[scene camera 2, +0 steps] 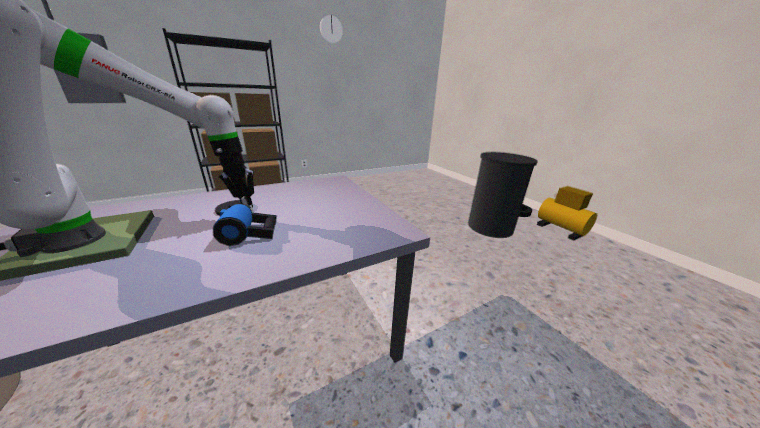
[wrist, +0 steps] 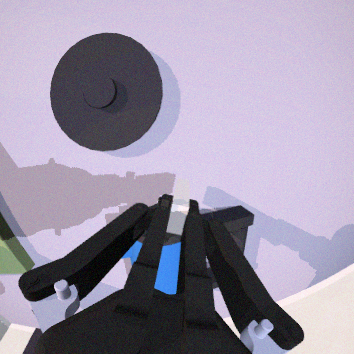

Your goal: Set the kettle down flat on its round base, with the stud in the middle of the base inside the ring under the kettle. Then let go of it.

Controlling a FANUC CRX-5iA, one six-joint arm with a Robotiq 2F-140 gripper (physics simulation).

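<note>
The blue kettle [scene camera 2: 241, 213] [wrist: 169, 270] lies on its side on the table, its black-ringed bottom [scene camera 2: 216, 232] facing scene camera 2. Its black handle [scene camera 2: 270, 226] [wrist: 231, 216] points right. The round dark base [scene camera 2: 222, 207] [wrist: 131, 122] lies flat behind the kettle, apart from it in the wrist view, with its stud [wrist: 100, 93] bare in the middle. My gripper [scene camera 2: 246, 201] [wrist: 180, 189] is shut and empty, pointing down at the kettle's lid end. In the wrist view the fingers cover much of the kettle; whether the tips touch it I cannot tell.
The table [scene camera 2: 313, 212] has its right corner beyond the handle. A green plate [scene camera 2: 139, 227] under the robot's foot lies to the left. A shelf rack [scene camera 2: 218, 39], a black bin [scene camera 2: 499, 196] and a yellow machine [scene camera 2: 566, 216] stand away from the table.
</note>
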